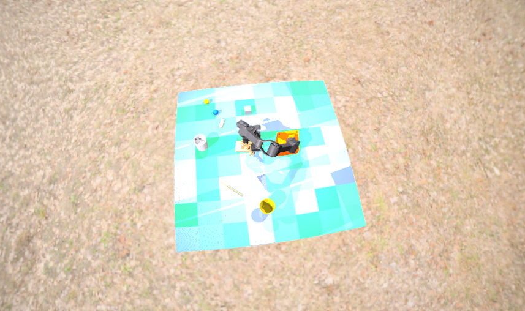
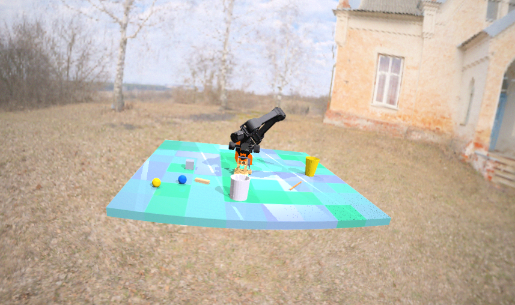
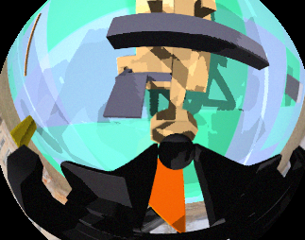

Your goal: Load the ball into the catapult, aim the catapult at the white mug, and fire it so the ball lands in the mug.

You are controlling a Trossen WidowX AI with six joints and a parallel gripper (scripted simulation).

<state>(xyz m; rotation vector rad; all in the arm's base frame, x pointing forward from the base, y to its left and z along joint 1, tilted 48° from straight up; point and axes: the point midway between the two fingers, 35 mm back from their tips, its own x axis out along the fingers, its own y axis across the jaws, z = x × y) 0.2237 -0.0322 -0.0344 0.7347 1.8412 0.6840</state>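
Right now the black ball is 10 mm above my gripper tip. From my gripper tip the other things lie so: grey cube (40 mm ahead, 320 mm to the right, 50 mm below); wooden catapult (70 mm ahead, 10 mm to the left, 20 mm below); small wooden block (250 mm ahead, 250 mm to the right, 70 mm below).
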